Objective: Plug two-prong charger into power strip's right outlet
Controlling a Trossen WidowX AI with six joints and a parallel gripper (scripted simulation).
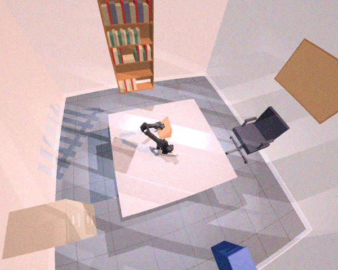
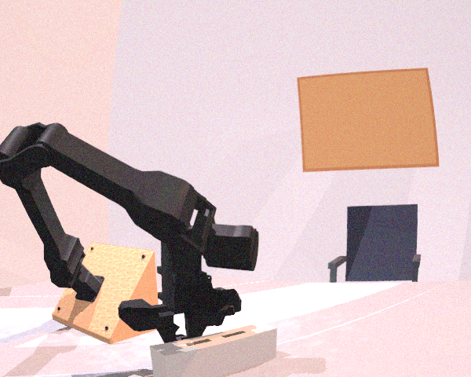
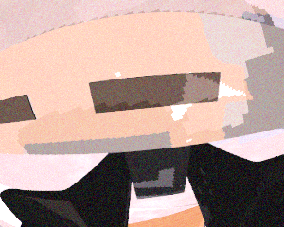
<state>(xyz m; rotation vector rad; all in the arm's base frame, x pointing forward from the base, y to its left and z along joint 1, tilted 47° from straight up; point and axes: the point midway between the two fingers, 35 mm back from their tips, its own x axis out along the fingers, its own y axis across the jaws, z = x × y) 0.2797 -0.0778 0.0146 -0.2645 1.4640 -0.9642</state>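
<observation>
The black two-prong charger is 20 mm ahead of my gripper tip, 10 mm to the right of it and 10 mm above it.
</observation>
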